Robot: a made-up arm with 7 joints.
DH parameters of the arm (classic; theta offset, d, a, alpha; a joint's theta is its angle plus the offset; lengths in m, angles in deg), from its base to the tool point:
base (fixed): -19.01 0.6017 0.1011 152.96
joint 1: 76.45 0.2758 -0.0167 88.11
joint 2: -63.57 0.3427 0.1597 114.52
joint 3: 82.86 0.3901 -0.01 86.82
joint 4: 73.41 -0.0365 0.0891 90
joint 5: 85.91 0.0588 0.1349 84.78
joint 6: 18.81 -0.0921 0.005 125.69
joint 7: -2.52 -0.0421 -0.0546 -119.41
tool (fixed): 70.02 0.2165 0 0
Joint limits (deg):
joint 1: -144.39..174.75
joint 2: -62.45..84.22
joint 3: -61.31..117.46
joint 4: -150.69..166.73
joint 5: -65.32..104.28
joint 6: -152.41..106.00
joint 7: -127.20..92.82
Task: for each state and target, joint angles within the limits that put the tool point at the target. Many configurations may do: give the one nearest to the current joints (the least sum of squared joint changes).
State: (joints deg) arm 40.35 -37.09 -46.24 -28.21 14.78 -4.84 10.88
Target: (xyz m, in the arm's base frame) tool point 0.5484 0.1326 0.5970
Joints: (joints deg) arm 41.97 -19.15 -51.34 -33.10 19.20 -6.01 5.58
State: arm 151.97 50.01 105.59 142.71 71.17 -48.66 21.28
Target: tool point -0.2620 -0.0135 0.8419
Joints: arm 131.19 56.26 114.17 157.15 63.31 -41.39 13.09
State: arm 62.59 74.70 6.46 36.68 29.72 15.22 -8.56
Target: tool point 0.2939 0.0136 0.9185
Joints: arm 56.74 32.07 15.26 23.80 26.57 12.90 -3.64
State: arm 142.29 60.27 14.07 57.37 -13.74 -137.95 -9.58
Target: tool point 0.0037 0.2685 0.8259
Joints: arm 143.70 63.74 17.30 50.16 -11.61 -138.23 0.07
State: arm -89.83 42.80 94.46 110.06 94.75 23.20 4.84
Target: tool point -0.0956 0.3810 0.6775
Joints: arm -85.15 15.18 97.90 110.82 62.71 22.89 -23.57
